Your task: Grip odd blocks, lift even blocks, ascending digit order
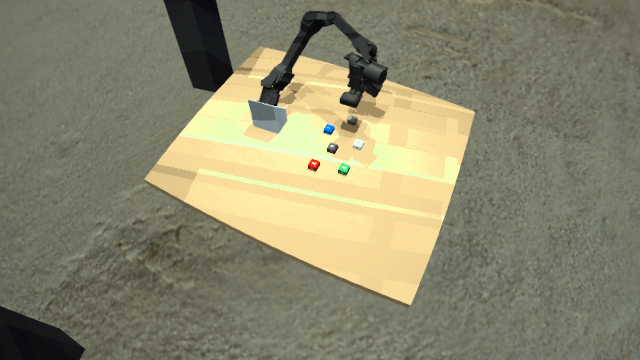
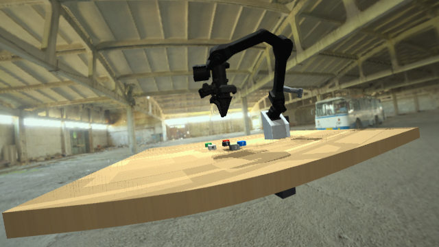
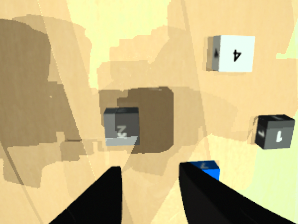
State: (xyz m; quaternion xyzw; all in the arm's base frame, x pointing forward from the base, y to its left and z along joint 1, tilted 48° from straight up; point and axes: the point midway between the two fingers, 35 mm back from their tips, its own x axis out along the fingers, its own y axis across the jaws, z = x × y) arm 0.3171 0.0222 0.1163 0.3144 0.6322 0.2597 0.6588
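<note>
Right now my gripper tip is 120 mm above the white block, 90 mm to the left of it and 40 mm short of it. From my gripper tip the other things lie so: black block (140 mm to the right, 120 mm below, 50 mm behind); grey block (120 mm below, 20 mm to the left, 20 mm behind); blue block (120 mm below, 90 mm behind, 60 mm to the right).
</note>
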